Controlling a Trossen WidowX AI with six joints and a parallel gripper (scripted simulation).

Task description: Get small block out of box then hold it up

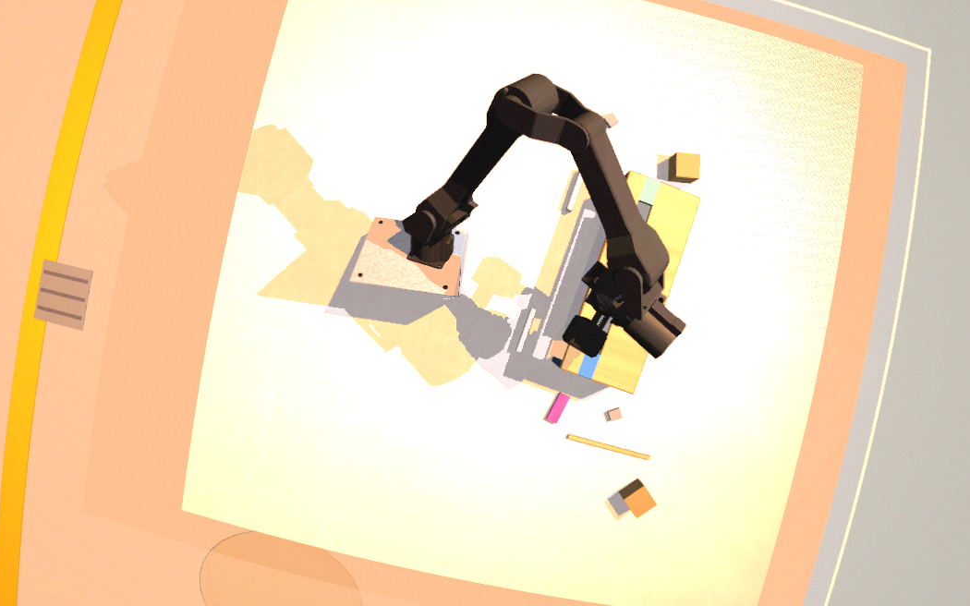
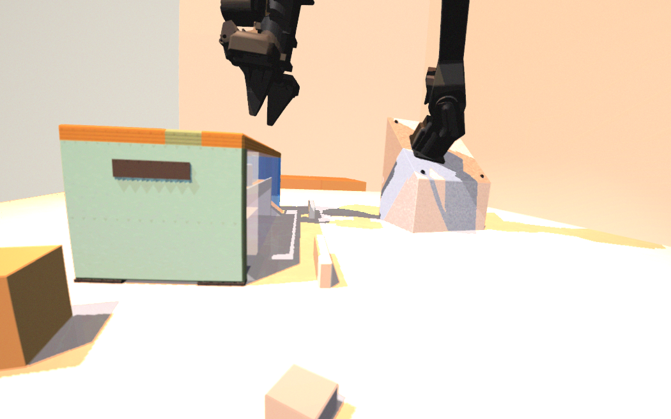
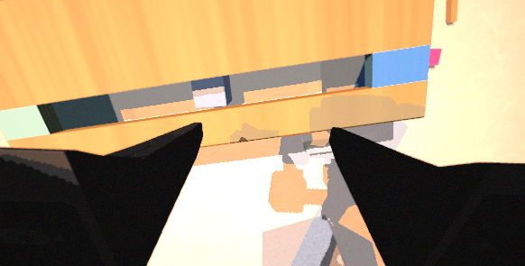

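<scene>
The box is 1 cm ahead of my gripper tip, 5 cm to the left of it and 11 cm below it. The rest, counted from my gripper tip: blue block 3 cm ahead, 5 cm to the left, 9 cm below; then thin orange stick 14 cm ahead, 27 cm to the right, 17 cm below; then pink block 1 cm ahead, 22 cm to the right, 17 cm below.
</scene>
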